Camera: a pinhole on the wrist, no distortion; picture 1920 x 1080 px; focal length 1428.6 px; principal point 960.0 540.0 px. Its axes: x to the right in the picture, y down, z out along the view. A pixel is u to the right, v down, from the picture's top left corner.
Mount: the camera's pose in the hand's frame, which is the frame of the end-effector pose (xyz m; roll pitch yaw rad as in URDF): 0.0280 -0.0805 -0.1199 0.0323 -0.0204 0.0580
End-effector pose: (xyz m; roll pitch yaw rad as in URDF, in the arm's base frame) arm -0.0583 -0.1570 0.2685 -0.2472 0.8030 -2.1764
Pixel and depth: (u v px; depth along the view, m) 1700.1 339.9 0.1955
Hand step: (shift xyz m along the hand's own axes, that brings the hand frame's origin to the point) 0.1271 -0.1085 0.0766
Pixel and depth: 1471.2 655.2 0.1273
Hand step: 0.0705 -0.0719 0.0086
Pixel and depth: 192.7 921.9 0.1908
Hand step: -0.0808 -0.0419 0.0703
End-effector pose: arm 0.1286 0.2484 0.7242 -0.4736 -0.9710 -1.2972
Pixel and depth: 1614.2 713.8 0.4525
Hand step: 0.2232 -0.0287 0.3383
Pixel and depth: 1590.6 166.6 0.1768
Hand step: 0.1053 -0.1280 0.0569
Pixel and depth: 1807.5 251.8 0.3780
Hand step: 0.2493 -0.1562 0.2599
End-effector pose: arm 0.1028 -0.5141 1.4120 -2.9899 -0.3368 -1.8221
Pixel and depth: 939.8 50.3 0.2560
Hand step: 0.0248 -0.1768 0.1330
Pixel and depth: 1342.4 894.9 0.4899
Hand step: 0.1427 0.0322 0.3762
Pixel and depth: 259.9 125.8 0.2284
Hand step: -0.0841 -0.1607 0.1039
